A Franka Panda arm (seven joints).
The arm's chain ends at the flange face. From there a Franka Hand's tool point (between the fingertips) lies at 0.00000 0.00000 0.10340 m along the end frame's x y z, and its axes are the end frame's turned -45 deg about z.
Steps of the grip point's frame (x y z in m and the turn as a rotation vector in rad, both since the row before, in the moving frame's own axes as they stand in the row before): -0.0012, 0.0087, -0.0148, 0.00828, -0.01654, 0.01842; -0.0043, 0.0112, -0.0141, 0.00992, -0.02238, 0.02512; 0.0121, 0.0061, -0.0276, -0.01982, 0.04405, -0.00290; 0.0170, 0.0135, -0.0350, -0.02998, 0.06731, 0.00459; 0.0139, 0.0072, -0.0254, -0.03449, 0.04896, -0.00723
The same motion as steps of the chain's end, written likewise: 0.0071, 0.0064, -0.0148, -0.00584, -0.01755, 0.01842; 0.0073, 0.0101, -0.0141, -0.00881, -0.02284, 0.02512; 0.0082, -0.0025, -0.0275, 0.01713, 0.04516, -0.00290; 0.0145, 0.0002, -0.0347, 0.02640, 0.06879, 0.00459; 0.0088, -0.0037, -0.0252, 0.01023, 0.05901, -0.00723
